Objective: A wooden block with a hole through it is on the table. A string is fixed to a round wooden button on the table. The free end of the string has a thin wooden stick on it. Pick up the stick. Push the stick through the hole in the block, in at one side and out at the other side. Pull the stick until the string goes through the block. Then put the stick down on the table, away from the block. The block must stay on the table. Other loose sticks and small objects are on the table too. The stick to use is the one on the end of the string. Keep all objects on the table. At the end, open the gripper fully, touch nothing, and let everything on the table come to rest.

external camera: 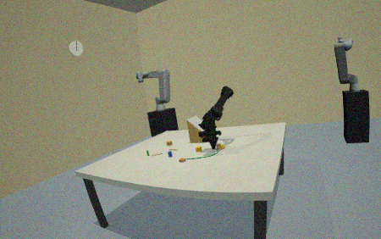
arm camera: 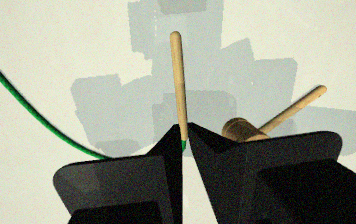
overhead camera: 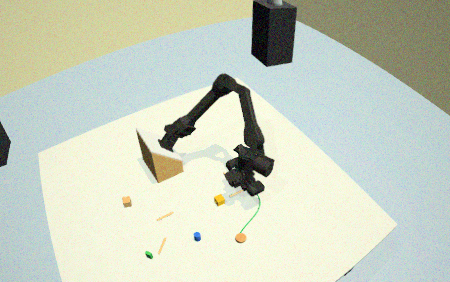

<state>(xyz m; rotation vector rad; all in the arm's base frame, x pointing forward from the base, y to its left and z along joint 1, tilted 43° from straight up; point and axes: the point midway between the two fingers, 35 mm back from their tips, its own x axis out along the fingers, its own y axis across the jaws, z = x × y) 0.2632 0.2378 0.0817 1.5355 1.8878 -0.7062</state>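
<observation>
My gripper tip is 50 mm past the tan cylinder and 10 mm to the right of it. The rest, counted from my gripper tip: thin wooden stick (10 mm to the right); then yellow block (10 mm ahead, 110 mm to the right); then round wooden button (200 mm ahead, 110 mm to the right, 10 mm below).
</observation>
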